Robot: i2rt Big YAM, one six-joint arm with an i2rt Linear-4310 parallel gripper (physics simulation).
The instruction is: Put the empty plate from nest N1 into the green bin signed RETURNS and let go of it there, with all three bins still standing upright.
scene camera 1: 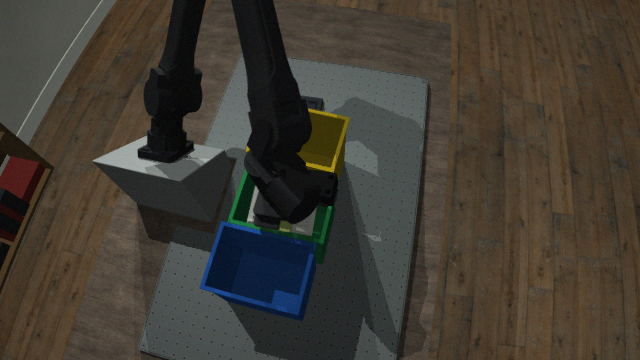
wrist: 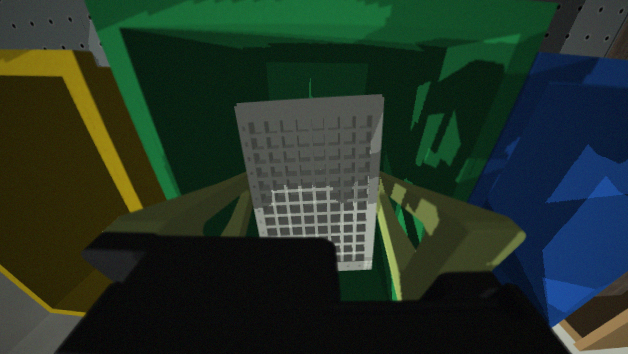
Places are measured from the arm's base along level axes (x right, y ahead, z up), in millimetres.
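Pixels of known places: gripper, fingertip midpoint: point(wrist: 314, 178); arm's base, link origin: point(scene camera 1: 166, 152).
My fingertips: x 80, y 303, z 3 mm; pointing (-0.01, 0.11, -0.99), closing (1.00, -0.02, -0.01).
Ahead of a thing's pixels: the offset from my fingertips to its top centre. Level surfaces: height alone.
My gripper point(scene camera 1: 286, 226) point(wrist: 314, 178) is shut on the white gridded plate @(dx +0, dy -11, dz +24 mm) point(scene camera 1: 304, 227) point(wrist: 312, 150), with a yellowish finger at each long side in the wrist view. The plate is within the opening of the green bin point(scene camera 1: 322, 247) point(wrist: 136, 100); whether it touches the bin's floor cannot be told. The gripper and wrist hide much of the plate and bin in the scene view. The green bin stands upright between the yellow bin @(dx -144, dy -11, dz +50 mm) point(scene camera 1: 342, 145) point(wrist: 96, 125) and the blue bin point(scene camera 1: 212, 255) point(wrist: 560, 65), which also stand upright. The RETURNS sign and nest N1 cannot be made out.
The three bins stand close together in a row on a grey perforated board @(dz -129 mm) point(scene camera 1: 390, 110). A grey pedestal point(scene camera 1: 162, 187) stands left of the green bin. Part of a dark flat object @(dx -303, dy -87, dz -115 mm) point(scene camera 1: 315, 103) shows behind the yellow bin. A bookshelf point(scene camera 1: 41, 192) is at the far left.
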